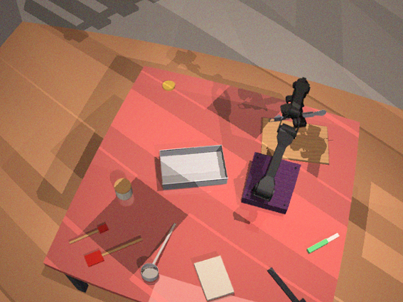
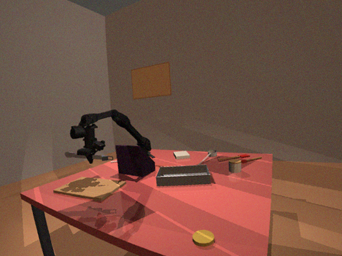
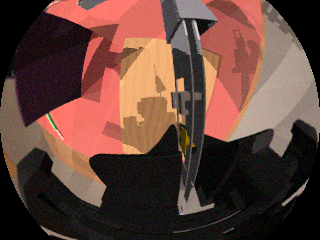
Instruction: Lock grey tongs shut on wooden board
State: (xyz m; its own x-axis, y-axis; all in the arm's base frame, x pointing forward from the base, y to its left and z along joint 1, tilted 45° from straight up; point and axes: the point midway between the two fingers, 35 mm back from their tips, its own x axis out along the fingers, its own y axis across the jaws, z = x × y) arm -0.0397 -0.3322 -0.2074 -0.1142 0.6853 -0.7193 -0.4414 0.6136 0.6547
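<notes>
Now: gripper tip 40 mm past the wooden board, 10 mm to the left of it and 150 mm above it. Round my gripper tip: cream block (130 mm ahead, 840 mm to the left, 140 mm below); then yellow disc (720 mm ahead, 130 mm to the right, 150 mm below); then grey roasting tin (400 mm ahead, 340 mm to the left, 130 mm below).
</notes>
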